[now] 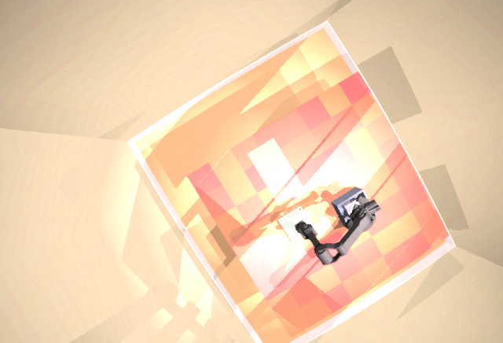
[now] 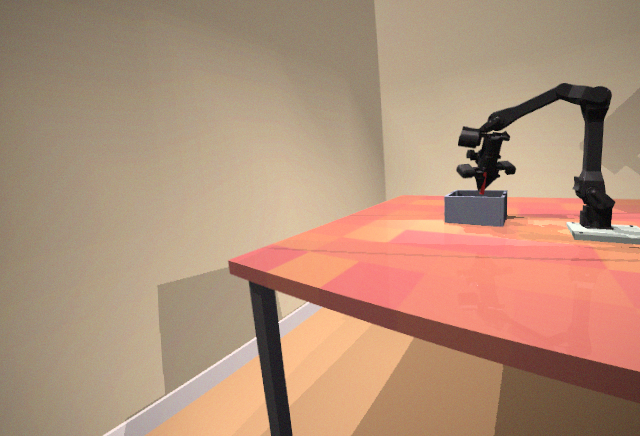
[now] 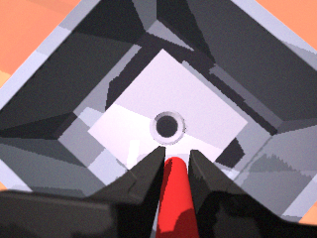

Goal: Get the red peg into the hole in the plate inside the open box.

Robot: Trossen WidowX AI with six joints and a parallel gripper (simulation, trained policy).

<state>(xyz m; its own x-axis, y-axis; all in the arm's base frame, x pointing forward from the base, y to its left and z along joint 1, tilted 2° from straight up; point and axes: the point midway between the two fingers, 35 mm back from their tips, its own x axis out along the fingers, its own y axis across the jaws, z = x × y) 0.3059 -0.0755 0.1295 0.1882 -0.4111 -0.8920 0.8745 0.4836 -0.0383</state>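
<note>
My gripper tip is 1 cm past the red peg, 2 cm to the right of it and 3 cm below it. The rest, counted from my gripper tip: pale plate: 1 cm ahead, 1 cm to the right, 7 cm below; then grey box: 1 cm ahead, 1 cm to the right, 9 cm below.
</note>
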